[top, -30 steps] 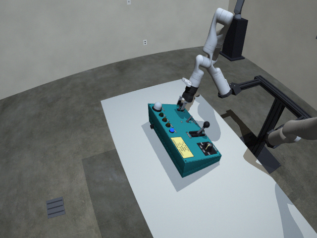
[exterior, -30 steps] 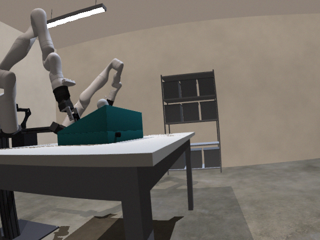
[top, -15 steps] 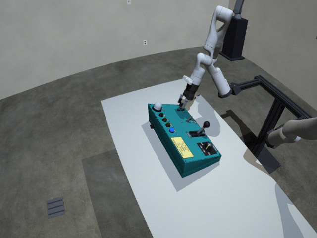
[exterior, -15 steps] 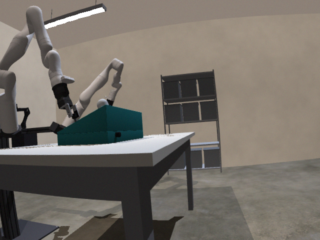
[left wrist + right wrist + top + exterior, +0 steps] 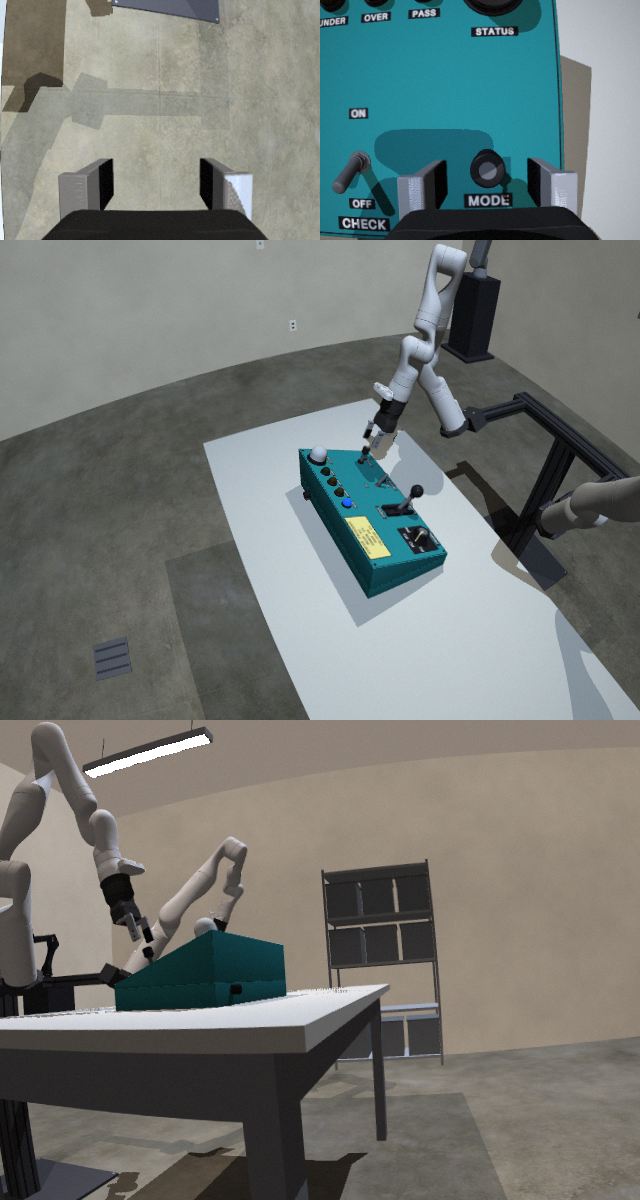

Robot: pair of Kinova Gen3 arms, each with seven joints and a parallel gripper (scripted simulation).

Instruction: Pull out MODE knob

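Note:
Right now my right hand is 2 cm short of the black mode knob and 7 cm above it. Also, from my right hand: ball-topped lever: 2 cm ahead, 24 cm to the left, 7 cm below; program selector: 5 cm ahead, 36 cm to the left, 8 cm below; toggle switch: 3 cm ahead, 12 cm to the left, 8 cm below.

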